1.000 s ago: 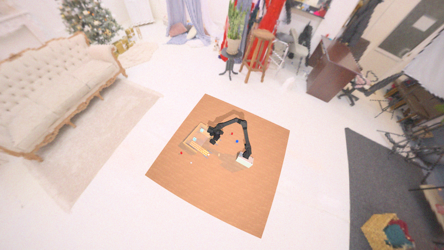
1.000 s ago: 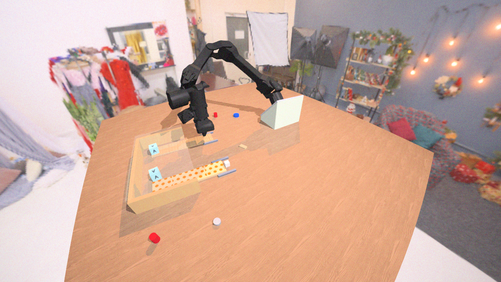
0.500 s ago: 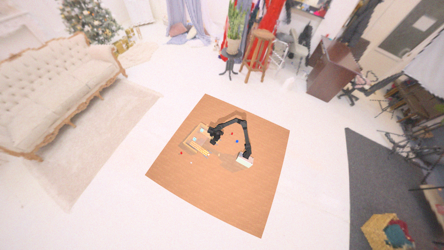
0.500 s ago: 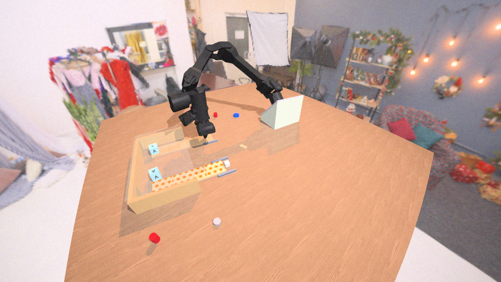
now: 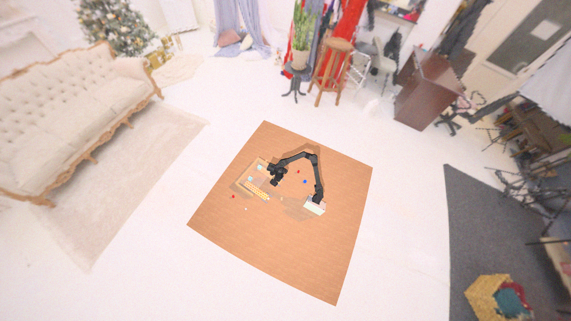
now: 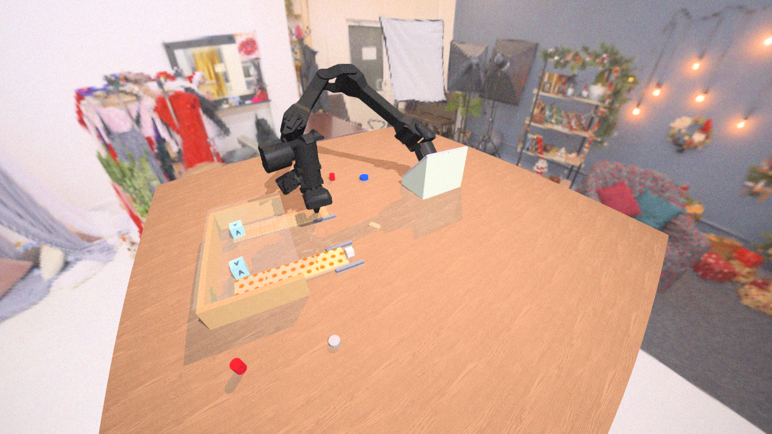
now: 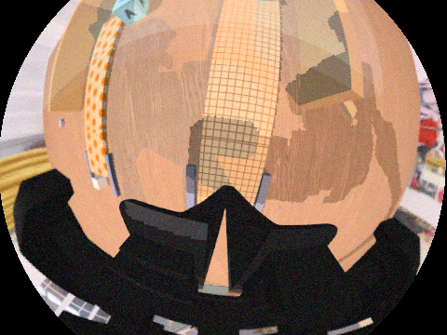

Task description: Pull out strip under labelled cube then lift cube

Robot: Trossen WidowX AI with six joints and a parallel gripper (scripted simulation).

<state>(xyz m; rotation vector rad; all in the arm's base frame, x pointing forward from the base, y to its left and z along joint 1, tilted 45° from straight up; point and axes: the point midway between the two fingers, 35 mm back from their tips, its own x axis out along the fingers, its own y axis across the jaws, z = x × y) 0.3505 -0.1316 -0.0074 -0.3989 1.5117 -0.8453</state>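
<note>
My gripper tip is now 100 mm short of the grid-patterned strip and 20 mm to the left of it. Round my gripper tip: white block (190 mm to the left, 10 mm ahead); blue disc (230 mm behind, 90 mm to the right); tan block (150 mm to the left, 90 mm behind).
</note>
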